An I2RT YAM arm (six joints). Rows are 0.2 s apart.
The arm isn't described. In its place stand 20 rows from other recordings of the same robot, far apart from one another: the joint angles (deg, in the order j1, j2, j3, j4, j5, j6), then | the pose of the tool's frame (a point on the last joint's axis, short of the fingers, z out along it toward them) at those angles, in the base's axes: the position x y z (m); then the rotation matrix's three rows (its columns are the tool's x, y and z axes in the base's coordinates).
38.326 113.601 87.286 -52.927 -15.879 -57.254 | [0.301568, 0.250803, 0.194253], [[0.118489, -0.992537, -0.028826], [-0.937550, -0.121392, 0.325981], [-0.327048, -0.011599, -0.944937]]
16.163 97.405 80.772 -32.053 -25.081 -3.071 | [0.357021, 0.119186, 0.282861], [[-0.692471, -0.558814, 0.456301], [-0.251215, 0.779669, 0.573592], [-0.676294, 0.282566, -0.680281]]
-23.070 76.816 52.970 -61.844 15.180 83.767 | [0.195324, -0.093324, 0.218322], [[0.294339, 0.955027, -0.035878], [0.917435, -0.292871, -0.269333], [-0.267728, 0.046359, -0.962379]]
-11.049 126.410 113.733 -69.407 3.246 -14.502 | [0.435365, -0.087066, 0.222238], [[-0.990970, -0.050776, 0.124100], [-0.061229, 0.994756, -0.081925], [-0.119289, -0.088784, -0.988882]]
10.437 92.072 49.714 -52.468 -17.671 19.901 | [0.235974, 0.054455, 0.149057], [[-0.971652, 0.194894, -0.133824], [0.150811, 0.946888, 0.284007], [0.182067, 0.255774, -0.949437]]
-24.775 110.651 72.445 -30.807 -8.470 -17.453 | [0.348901, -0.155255, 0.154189], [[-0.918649, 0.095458, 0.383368], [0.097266, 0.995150, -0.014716], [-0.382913, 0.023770, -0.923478]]
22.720 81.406 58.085 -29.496 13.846 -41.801 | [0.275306, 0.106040, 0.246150], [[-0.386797, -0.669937, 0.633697], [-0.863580, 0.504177, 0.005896], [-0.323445, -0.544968, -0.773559]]
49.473 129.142 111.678 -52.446 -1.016 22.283 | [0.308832, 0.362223, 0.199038], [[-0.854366, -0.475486, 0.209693], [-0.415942, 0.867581, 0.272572], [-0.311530, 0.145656, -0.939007]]
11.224 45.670 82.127 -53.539 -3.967 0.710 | [0.099180, 0.022192, 0.464020], [[-0.291310, -0.255454, 0.921890], [-0.045205, 0.966286, 0.253471], [-0.955560, 0.032165, -0.293036]]
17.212 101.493 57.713 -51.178 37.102 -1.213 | [0.275875, 0.062979, 0.144005], [[-0.945379, -0.305887, 0.112660], [-0.310536, 0.740010, -0.596618], [0.099128, -0.599014, -0.794579]]
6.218 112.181 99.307 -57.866 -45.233 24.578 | [0.399440, 0.068945, 0.268343], [[-0.982007, 0.109260, 0.154027], [0.187651, 0.656114, 0.730960], [-0.021195, 0.746711, -0.664811]]
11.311 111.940 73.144 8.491 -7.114 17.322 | [0.432126, 0.090930, 0.196474], [[-0.561525, -0.138564, 0.815775], [0.188986, 0.938346, 0.289468], [-0.805589, 0.316713, -0.500718]]
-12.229 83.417 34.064 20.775 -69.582 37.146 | [0.271665, -0.024742, 0.187615], [[-0.813708, -0.299920, 0.497923], [0.391915, 0.349542, 0.851013], [-0.429281, 0.887620, -0.166882]]
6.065 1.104 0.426 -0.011 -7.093 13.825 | [0.109973, 0.016106, 0.174370], [[-0.066005, -0.218177, 0.973675], [0.231450, 0.945841, 0.227630], [-0.970605, 0.240382, -0.011933]]
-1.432 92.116 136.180 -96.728 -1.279 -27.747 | [0.230481, -0.004967, 0.503688], [[-0.708778, -0.359920, 0.606705], [-0.447879, 0.894065, 0.007161], [-0.545012, -0.266655, -0.794894]]
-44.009 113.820 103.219 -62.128 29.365 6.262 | [0.282510, -0.297174, 0.268627], [[-0.605237, 0.780889, -0.154599], [0.716824, 0.450168, -0.532459], [-0.346196, -0.433084, -0.832218]]
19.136 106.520 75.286 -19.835 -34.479 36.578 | [0.371867, 0.150365, 0.210473], [[-0.951478, -0.048937, 0.303800], [0.189817, 0.683716, 0.704629], [-0.242195, 0.728105, -0.641252]]
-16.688 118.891 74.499 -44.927 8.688 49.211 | [0.348937, -0.110220, 0.106942], [[-0.409495, 0.911747, -0.032122], [0.904102, 0.400845, -0.148066], [-0.122122, -0.089674, -0.988456]]
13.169 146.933 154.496 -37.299 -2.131 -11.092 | [0.556030, 0.131458, 0.294919], [[-0.424091, -0.347180, 0.836429], [-0.296672, 0.925894, 0.233894], [-0.855648, -0.148953, -0.495661]]
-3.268 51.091 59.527 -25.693 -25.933 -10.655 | [0.189554, 0.004771, 0.382775], [[-0.223455, -0.414144, 0.882356], [-0.153789, 0.908887, 0.387650], [-0.962505, -0.049074, -0.266787]]
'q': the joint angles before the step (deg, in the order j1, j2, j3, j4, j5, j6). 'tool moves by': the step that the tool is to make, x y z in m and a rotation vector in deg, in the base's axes. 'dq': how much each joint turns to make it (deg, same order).
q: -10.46, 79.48, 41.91, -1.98, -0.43, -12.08
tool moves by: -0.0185, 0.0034, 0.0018, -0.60, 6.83, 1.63
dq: 0.00, -3.58, 0.00, -10.20, 0.05, -2.45
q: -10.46, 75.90, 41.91, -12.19, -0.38, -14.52
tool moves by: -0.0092, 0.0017, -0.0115, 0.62, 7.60, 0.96
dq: 0.00, 0.63, -0.06, -6.90, -0.03, -1.23
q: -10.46, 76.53, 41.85, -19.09, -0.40, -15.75
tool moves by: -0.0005, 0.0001, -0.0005, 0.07, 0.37, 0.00
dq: 0.00, 0.02, 0.00, -0.35, 0.00, 0.00
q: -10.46, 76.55, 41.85, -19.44, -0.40, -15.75
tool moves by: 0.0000, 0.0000, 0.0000, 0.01, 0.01, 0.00
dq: 0.00, 0.00, 0.01, -0.01, -0.01, 0.00
